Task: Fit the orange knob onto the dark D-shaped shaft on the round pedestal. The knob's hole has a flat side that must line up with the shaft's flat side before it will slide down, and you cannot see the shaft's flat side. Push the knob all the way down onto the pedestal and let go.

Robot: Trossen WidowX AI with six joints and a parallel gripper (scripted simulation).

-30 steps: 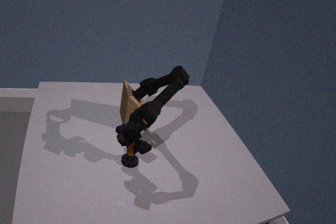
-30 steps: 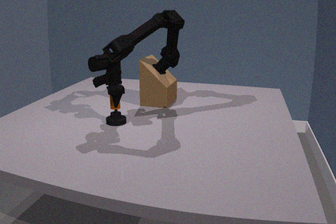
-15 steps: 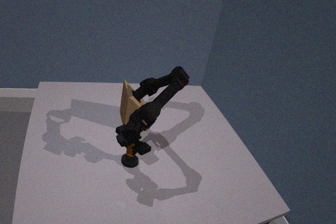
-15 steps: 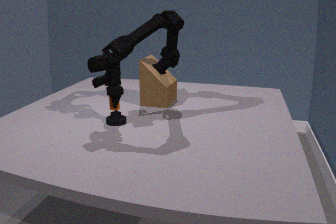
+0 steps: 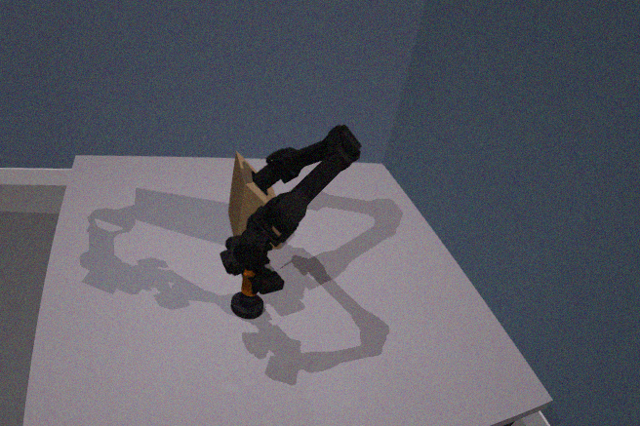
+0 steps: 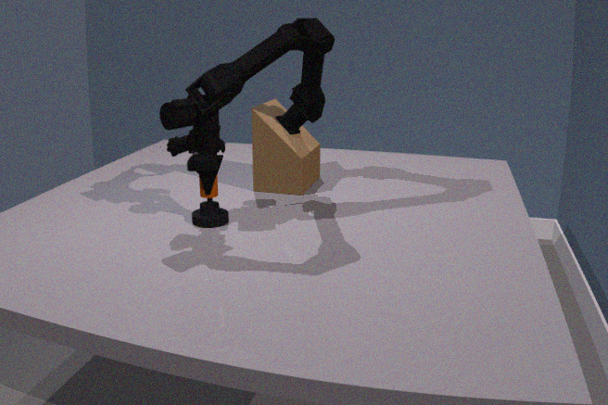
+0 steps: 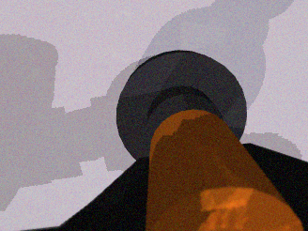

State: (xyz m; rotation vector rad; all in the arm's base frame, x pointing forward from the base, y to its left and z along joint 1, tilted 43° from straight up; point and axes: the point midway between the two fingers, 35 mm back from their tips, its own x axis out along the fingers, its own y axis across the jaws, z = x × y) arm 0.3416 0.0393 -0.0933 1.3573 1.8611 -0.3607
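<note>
My gripper tip is 20 mm below the orange knob. Also, from my gripper tip: dark round pedestal: 40 mm below.
</note>
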